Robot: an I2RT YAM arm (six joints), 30 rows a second.
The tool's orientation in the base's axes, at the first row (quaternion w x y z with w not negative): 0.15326 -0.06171 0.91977 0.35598
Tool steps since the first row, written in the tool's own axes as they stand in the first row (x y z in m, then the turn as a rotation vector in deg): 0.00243 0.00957 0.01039 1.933 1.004 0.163; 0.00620 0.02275 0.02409 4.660 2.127 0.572; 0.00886 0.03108 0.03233 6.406 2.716 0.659; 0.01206 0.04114 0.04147 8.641 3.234 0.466; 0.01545 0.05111 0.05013 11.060 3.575 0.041; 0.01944 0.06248 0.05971 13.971 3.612 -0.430
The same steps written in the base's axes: -0.00196 0.01406 -0.00197 -2.012 0.843 -0.105; -0.00519 0.03301 -0.00441 -4.743 1.937 -0.566; -0.00760 0.04471 -0.00574 -6.504 2.423 -0.821; -0.01069 0.05829 -0.00678 -8.778 2.666 -1.085; -0.01405 0.07147 -0.00760 -11.242 2.621 -1.359; -0.01808 0.08631 -0.00837 -14.115 2.318 -1.955
